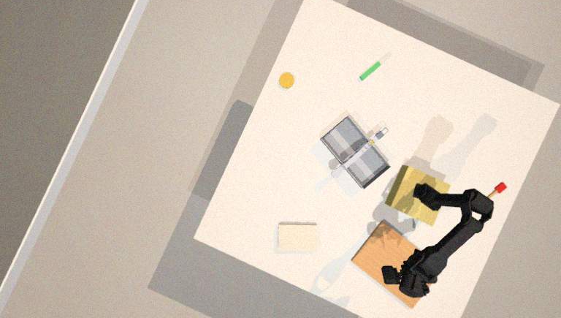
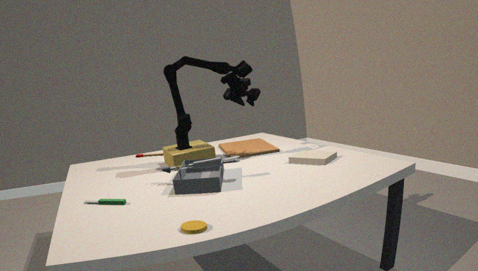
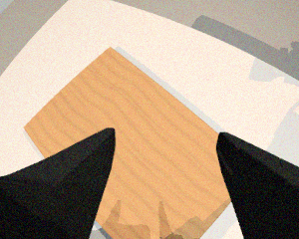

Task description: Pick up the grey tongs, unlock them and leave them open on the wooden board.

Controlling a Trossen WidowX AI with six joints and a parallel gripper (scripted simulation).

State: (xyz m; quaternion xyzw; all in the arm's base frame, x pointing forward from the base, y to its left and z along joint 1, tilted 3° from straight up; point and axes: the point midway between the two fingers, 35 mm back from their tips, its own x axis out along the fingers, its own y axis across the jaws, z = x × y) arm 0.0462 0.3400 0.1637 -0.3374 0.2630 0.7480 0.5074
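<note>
The yellow lock piece lies 230 mm ahead of my gripper tip, 500 mm to the right of it and 160 mm below it. Also, from my gripper tip: grey roasting tin: 280 mm ahead, 440 mm to the right, 200 mm below; wooden board: 70 mm behind, 10 mm to the left, 220 mm below; cream slab: 420 mm ahead, 20 mm to the left, 210 mm below.
</note>
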